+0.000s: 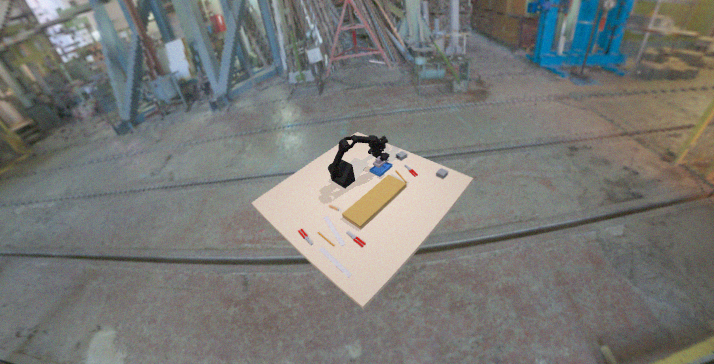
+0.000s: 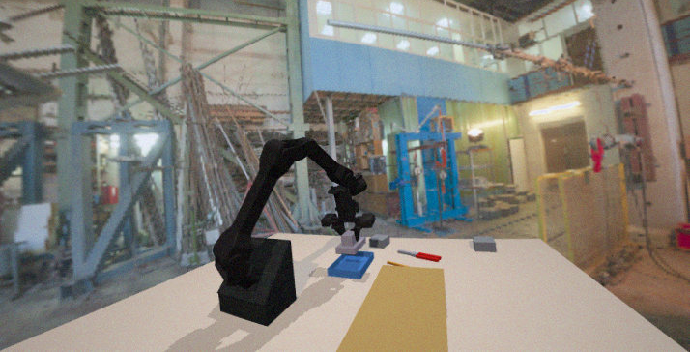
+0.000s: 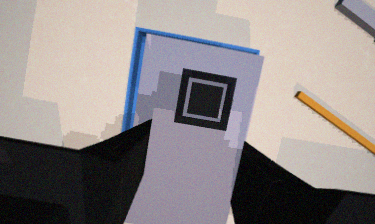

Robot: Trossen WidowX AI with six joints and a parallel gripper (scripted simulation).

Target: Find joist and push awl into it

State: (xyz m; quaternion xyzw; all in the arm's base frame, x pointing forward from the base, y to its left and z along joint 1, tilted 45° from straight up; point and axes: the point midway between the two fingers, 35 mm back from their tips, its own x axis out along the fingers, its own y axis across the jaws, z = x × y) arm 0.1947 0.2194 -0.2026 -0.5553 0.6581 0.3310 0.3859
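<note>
Now: gripper tip 1 cm to the left of the blue tray and 8 cm above it. The rest, counted from my gripper tip: stud finder: 1 cm to the left, 2 cm above.
</note>
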